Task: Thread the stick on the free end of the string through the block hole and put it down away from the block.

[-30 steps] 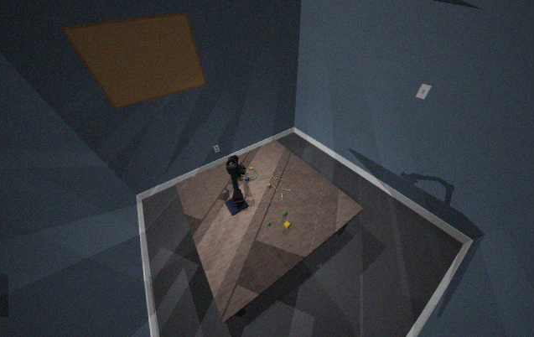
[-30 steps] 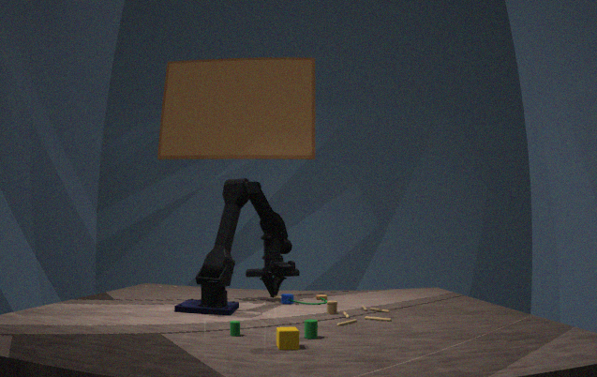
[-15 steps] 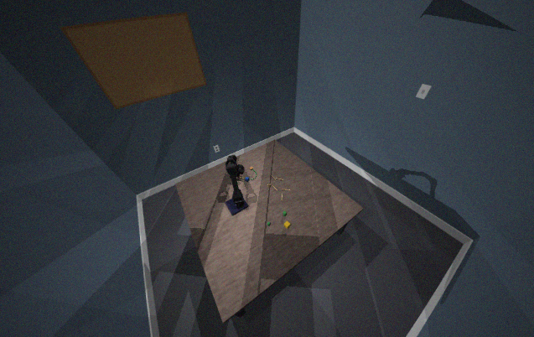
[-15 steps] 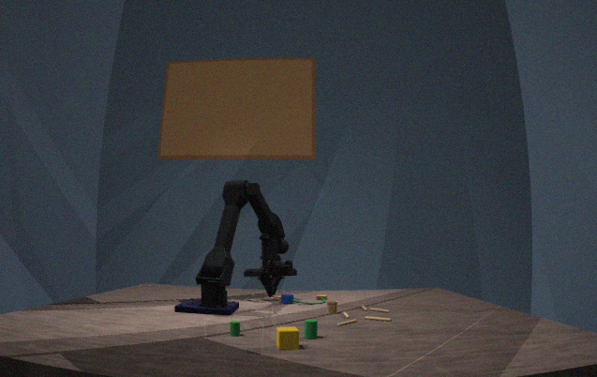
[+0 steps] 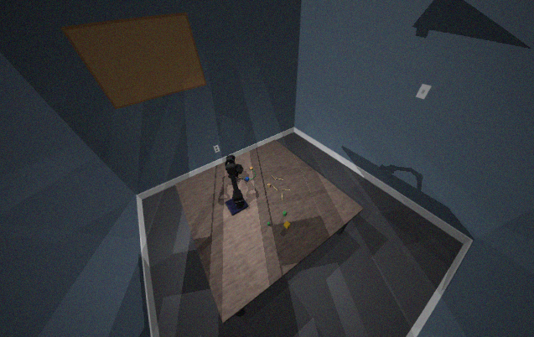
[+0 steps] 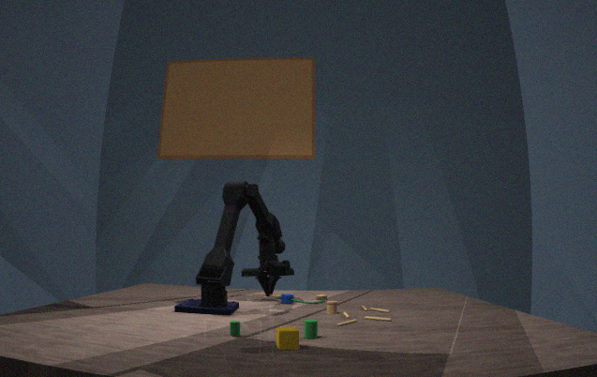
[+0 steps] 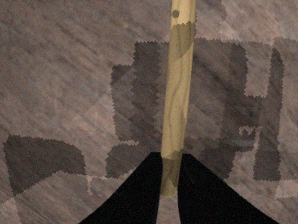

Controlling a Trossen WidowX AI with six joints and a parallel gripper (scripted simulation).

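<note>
Now: gripper tip 3 cm short of the thin wooden stick and 3 cm to the left of it. Round my gripper tip: blue block (8 cm ahead, 8 cm to the right); tan wooden cylinder (25 cm ahead, 26 cm to the right, 1 cm above); round wooden button (18 cm ahead, 6 cm to the left).
</note>
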